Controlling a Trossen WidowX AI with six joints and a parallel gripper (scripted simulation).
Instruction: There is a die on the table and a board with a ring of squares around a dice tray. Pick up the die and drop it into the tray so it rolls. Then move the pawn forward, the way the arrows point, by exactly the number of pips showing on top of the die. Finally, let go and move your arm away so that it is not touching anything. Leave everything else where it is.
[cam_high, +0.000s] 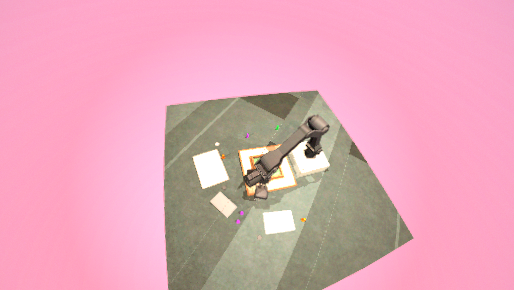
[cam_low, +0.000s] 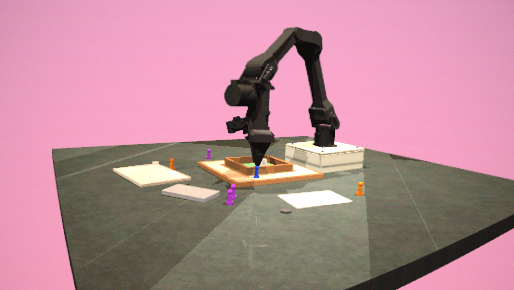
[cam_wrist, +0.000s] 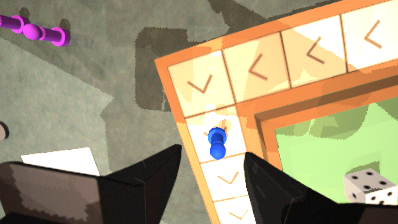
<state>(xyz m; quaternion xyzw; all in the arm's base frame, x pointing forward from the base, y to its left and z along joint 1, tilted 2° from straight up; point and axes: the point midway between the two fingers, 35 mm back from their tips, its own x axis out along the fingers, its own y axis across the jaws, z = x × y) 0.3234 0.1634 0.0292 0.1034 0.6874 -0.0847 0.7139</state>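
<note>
Right now my gripper tip is 20 mm above the blue pawn. Round my gripper tip: small slab 200 mm ahead, 70 mm to the left, 50 mm below; white die 70 mm behind, 130 mm to the right, 20 mm below; dice tray 60 mm behind, 120 mm to the right, 40 mm below.
</note>
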